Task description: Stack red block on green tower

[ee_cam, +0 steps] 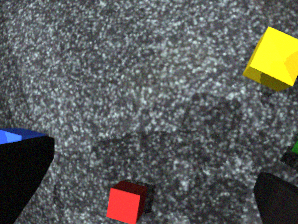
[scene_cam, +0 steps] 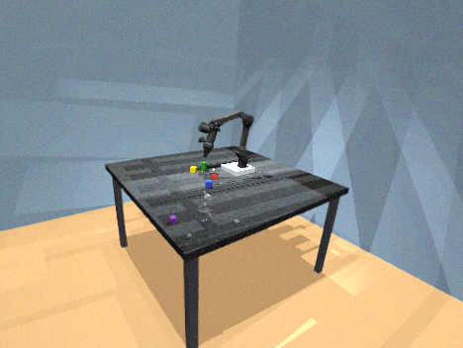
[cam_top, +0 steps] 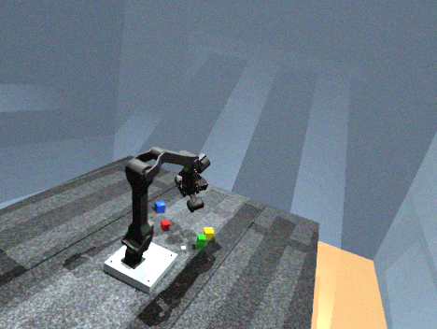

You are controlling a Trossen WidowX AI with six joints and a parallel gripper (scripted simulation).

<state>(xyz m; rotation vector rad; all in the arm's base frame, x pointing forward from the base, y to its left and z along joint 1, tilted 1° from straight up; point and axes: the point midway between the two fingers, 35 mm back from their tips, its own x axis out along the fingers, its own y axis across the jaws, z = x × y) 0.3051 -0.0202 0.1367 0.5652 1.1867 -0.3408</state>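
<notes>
The red block lies 13 cm below my gripper tip, 8 cm to the left of it and 4 cm behind it. Round my gripper tip: yellow block 12 cm below, 11 cm to the right, 3 cm ahead; then blue block 18 cm to the left, 12 cm below, 6 cm ahead; then purple block 49 cm to the left, 43 cm ahead, 13 cm below.
</notes>
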